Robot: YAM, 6 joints.
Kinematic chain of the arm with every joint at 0, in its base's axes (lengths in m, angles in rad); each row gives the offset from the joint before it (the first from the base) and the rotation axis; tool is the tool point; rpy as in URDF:
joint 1: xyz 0 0 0.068 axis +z
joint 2: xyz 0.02 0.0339 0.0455 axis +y
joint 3: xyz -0.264 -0.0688 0 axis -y
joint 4: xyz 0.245 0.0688 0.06 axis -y
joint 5: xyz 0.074 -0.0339 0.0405 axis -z
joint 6: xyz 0.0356 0 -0.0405 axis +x
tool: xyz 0 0 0 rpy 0 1.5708 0
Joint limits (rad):
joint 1: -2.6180..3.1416
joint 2: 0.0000..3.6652
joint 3: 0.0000..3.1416
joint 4: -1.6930..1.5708
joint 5: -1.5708..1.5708
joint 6: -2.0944..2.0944
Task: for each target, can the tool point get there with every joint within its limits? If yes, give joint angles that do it. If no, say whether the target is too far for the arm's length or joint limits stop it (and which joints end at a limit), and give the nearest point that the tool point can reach.
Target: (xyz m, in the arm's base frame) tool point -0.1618 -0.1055 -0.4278
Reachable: no: joint limits stop it (at a limit: joint 2) | nearest point -0.1676 -0.1093 -0.3771 | short by 0.051 m
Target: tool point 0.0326 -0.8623 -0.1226
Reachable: no: too far | nearest point 0.0235 -0.6222 -0.0553 | short by 0.250 m
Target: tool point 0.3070 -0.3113 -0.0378
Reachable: yes | joints -0.8541 2.8610 2.0349 -1.2540 -0.8600 1.2098
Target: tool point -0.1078 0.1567 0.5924
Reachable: yes | joints 2.1923 1.2312 1.9117 -0.4108 0.1017 -0.3578
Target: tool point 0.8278 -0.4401 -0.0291
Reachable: no: too far | nearest point 0.5637 -0.2997 0.0174 | short by 0.303 m
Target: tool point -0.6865 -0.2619 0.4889
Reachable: no: too far | nearest point -0.5010 -0.2692 0.4054 | short by 0.204 m
